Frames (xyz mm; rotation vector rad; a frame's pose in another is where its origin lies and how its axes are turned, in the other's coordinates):
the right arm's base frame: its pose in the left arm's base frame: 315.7 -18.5 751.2 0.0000 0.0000 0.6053
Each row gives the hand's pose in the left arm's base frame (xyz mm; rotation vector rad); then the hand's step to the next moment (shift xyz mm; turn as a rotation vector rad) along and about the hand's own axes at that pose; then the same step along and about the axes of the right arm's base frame.
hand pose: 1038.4 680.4 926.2 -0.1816 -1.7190 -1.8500
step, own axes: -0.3 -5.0 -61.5 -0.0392 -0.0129 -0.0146
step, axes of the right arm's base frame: -20.1 -56.7 -13.8 0.0236 -0.0177 -0.0323
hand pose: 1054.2 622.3 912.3 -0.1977 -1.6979 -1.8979
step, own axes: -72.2 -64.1 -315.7 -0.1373 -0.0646 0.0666
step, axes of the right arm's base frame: -66.0 -288.6 -146.1 0.1130 0.0534 -0.1088
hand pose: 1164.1 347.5 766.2 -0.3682 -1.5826 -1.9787
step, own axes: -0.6 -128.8 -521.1 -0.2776 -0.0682 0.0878
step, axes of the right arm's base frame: -277.3 -392.6 -238.9 0.2336 0.0397 -0.1824
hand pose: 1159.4 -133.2 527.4 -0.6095 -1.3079 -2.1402
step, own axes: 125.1 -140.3 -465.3 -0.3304 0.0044 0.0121
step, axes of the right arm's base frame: -412.8 -194.3 -209.1 0.2521 -0.0749 -0.2005
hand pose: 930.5 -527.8 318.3 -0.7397 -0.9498 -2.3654
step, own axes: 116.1 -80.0 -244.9 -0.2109 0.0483 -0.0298
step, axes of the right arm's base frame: -258.5 -8.8 -113.8 0.1420 -0.1036 -0.1296
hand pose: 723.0 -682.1 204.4 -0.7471 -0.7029 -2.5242
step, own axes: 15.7 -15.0 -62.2 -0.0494 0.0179 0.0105
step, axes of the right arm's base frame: -51.3 2.3 -41.2 0.0442 -0.0261 -0.0153
